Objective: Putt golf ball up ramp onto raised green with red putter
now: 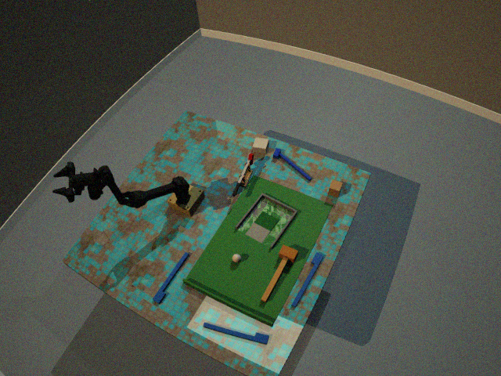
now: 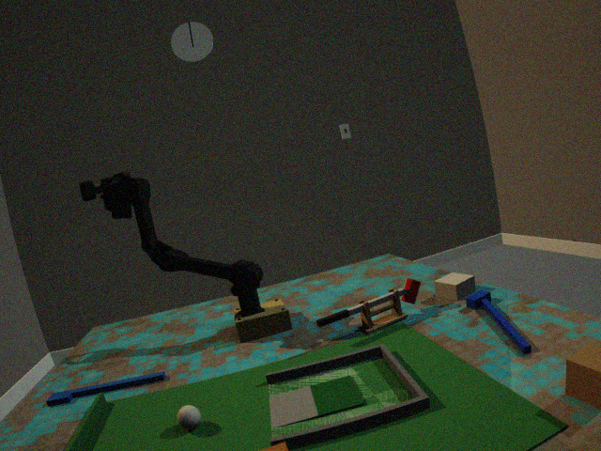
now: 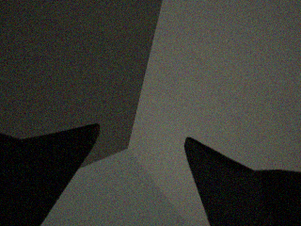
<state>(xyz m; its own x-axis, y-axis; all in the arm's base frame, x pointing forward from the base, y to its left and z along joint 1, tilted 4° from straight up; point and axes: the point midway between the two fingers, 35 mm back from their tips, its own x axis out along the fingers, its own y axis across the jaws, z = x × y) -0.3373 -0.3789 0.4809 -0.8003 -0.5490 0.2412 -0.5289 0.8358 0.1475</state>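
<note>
My gripper tip is now 650 mm short of the red putter, 620 mm to the right of it and 480 mm above it. Round my gripper tip: white golf ball: 770 mm ahead, 510 mm below, 150 mm to the left; green mat: 860 mm ahead, 540 mm below, 270 mm to the left; cream block: 880 mm to the left, 670 mm ahead, 510 mm below.
</note>
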